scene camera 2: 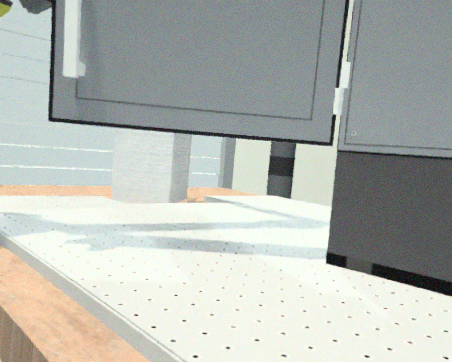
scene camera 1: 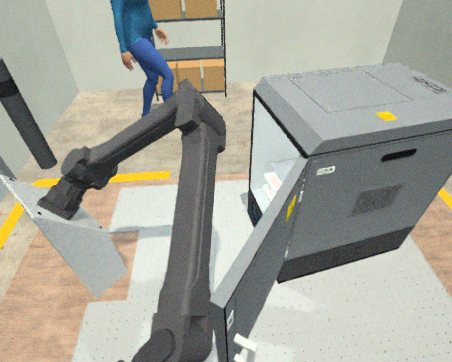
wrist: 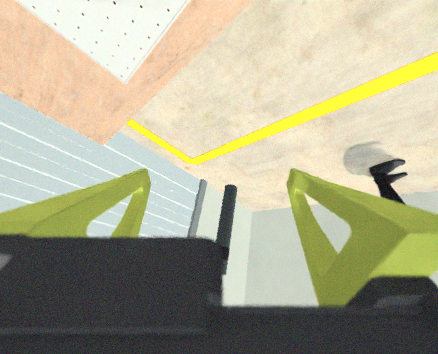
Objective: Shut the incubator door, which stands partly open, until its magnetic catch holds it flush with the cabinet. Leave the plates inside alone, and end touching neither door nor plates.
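Where they show: gripper, fingertip midpoint: (wrist: 218,176); arm's base at its link origin: (scene camera 1: 58,208).
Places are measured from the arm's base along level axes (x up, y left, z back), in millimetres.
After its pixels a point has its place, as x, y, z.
Note:
The grey incubator cabinet (scene camera 1: 345,195) @[66, 67, -739] (scene camera 2: 400,75) @[-91, 41, -677] stands at the right. Its door (scene camera 1: 265,235) @[207, -174, -542] (scene camera 2: 200,60) @[-87, -137, -558] stands well open, swung out from the hinge side. The white handle (scene camera 1: 245,346) @[20, -271, -527] (scene camera 2: 71,40) @[-89, -272, -545] is on the outer face near the free edge. Pale plates (scene camera 1: 272,183) @[-64, 229, -576] show inside the cabinet. My gripper (wrist: 218,176) @[-80, -397, -329] is open and empty, its green fingers wide apart. In scene camera 2, part of it shows at the top left, beyond the door's free edge; in scene camera 1 it does not show. Whether it touches the door cannot be told.
The arm's elbow (scene camera 1: 192,107) @[305, 13, -403] is raised, and its long forearm (scene camera 1: 192,215) @[212, -154, -431] comes down on the door's inner side, close to the free edge. A grey pedestal (scene camera 1: 82,255) @[-111, -69, -64] (scene camera 2: 150,167) @[-237, -34, -85] carries the arm base. A person (scene camera 1: 145,55) stands by the shelf rack (scene camera 1: 224,55) at the back.

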